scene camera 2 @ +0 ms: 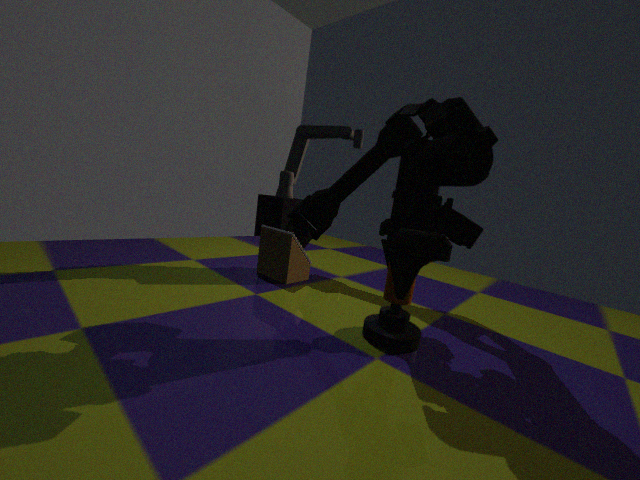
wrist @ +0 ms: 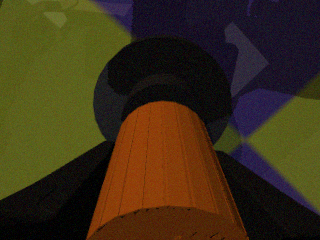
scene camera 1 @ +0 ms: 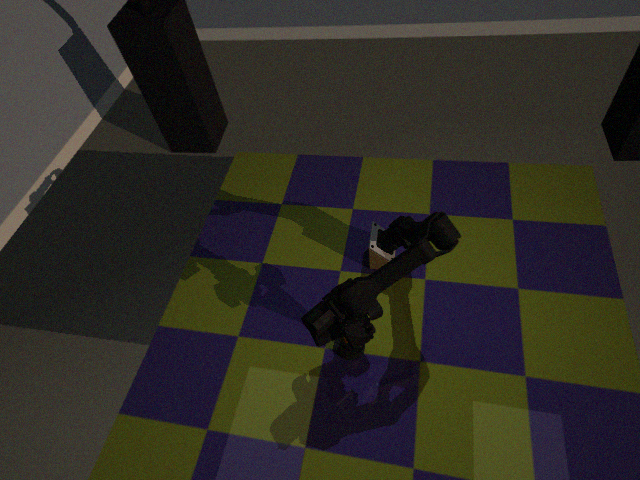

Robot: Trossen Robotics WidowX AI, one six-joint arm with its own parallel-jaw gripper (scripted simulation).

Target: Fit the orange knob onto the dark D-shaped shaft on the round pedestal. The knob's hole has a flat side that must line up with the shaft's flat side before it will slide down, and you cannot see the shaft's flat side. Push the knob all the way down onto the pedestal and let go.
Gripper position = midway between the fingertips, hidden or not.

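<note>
Dark pedestal (scene camera 2: 390,330), also in the wrist view (wrist: 162,67). Orange knob (wrist: 163,171): my gripper (scene camera 2: 397,293) holds it. Gripper also in the wrist view (wrist: 163,155), and in scene camera 1 (scene camera 1: 348,334).
</note>
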